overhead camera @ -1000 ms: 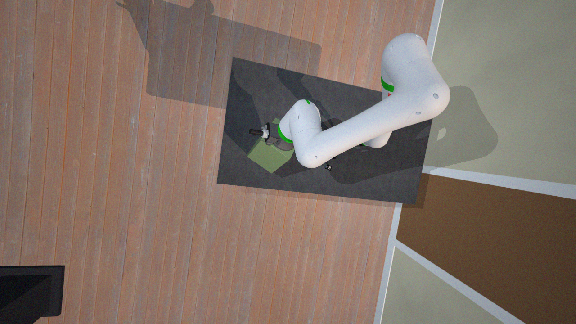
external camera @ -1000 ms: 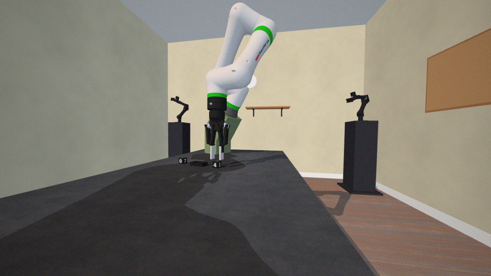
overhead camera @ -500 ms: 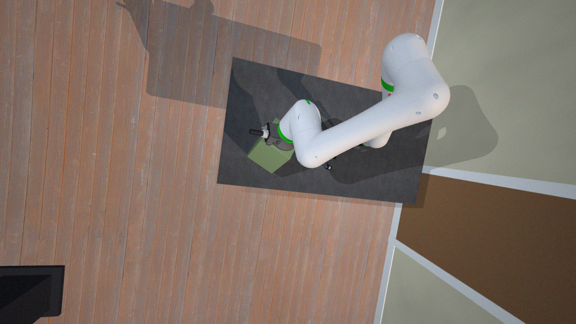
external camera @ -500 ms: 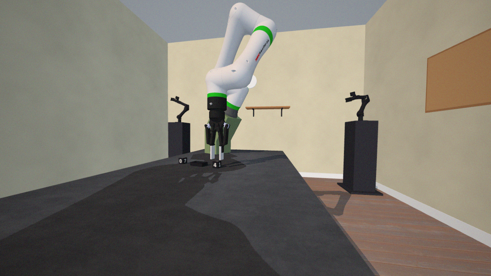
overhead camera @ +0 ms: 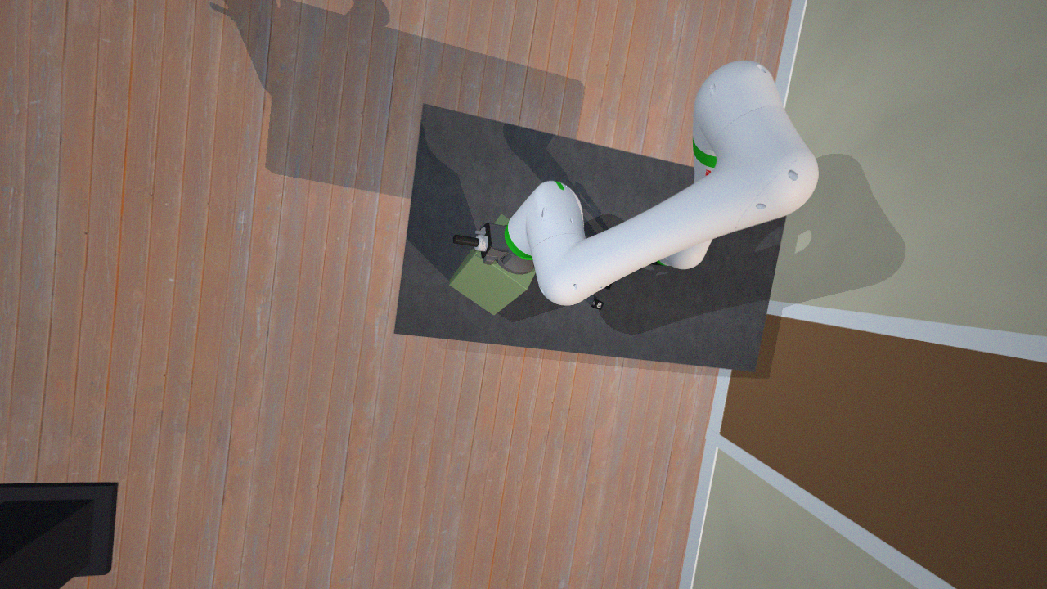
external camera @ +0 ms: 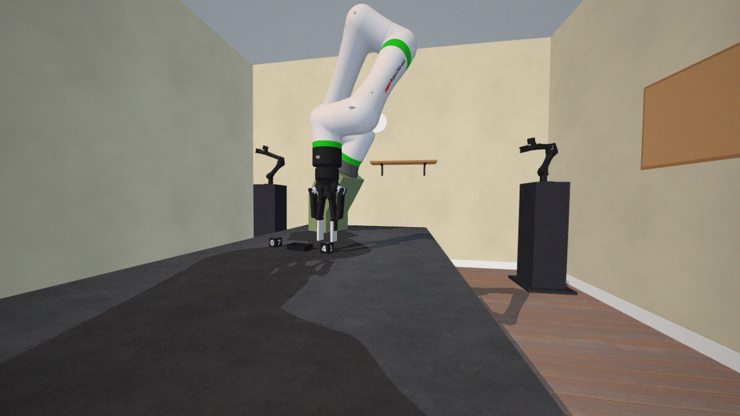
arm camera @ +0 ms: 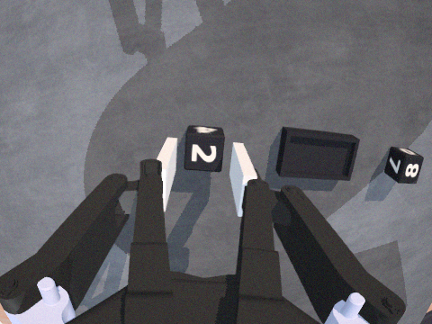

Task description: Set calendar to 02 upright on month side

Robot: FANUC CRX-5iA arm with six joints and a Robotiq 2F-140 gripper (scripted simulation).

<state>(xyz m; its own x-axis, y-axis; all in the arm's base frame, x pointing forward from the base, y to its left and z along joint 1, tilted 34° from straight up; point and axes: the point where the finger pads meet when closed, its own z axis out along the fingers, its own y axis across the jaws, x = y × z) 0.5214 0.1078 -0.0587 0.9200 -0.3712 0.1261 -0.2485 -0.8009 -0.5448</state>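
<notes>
Right now my hand is 5 cm above the black number cube. Also, from my hand: black tray 3 cm behind, 11 cm to the right, 6 cm below.
</notes>
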